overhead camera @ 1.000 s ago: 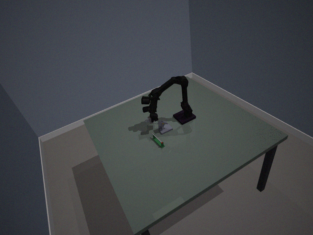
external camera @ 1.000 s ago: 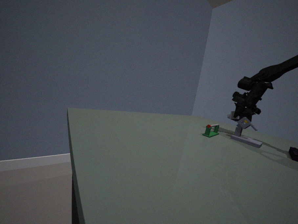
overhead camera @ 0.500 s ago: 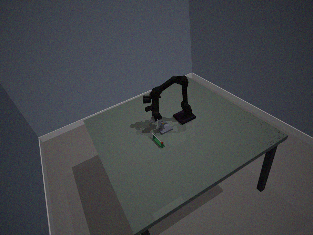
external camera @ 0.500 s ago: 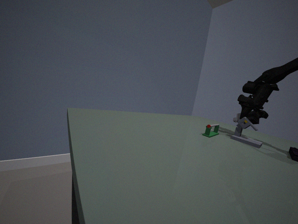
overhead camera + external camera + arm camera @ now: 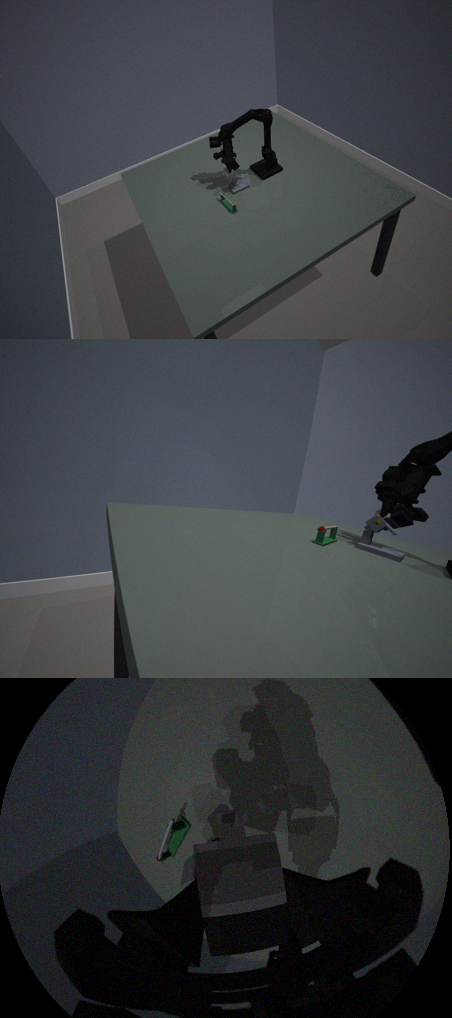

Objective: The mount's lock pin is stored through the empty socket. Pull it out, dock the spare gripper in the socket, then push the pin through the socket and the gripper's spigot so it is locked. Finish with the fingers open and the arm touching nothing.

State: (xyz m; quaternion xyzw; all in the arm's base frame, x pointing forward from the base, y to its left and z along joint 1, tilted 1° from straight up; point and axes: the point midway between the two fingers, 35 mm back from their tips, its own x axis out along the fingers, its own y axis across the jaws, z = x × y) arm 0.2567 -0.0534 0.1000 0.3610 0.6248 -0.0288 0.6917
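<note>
The green cradle lies 160 mm to the left of my gripper tip, 110 mm ahead of it and 70 mm below it. Round my gripper tip: grey mount (50 mm to the left, 40 mm below); spare gripper (10 mm to the right, 10 mm above).
</note>
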